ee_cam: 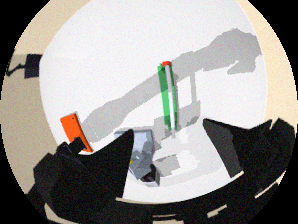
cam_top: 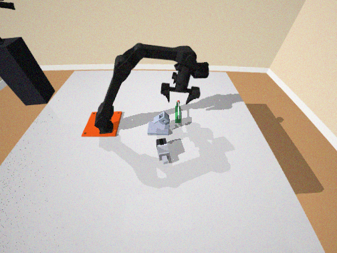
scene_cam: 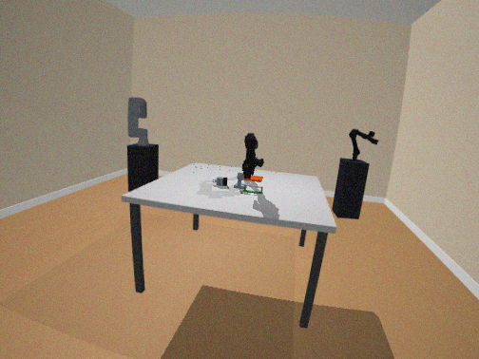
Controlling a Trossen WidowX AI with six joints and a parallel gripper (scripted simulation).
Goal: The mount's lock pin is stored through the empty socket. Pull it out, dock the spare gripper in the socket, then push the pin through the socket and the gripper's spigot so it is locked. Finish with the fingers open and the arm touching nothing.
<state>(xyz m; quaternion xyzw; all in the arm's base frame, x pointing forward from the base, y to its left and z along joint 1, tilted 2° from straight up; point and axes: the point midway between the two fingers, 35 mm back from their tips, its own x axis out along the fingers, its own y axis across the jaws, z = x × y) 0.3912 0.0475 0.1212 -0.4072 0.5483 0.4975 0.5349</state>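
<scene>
My gripper tip is 240 mm to the left of the spare gripper, 110 mm past it and 80 mm above it. The rest, counted from my gripper tip: grey mount: 90 mm behind, 80 mm to the right, 50 mm below; green pin cradle: 80 mm below, 20 mm to the left, 10 mm ahead.
</scene>
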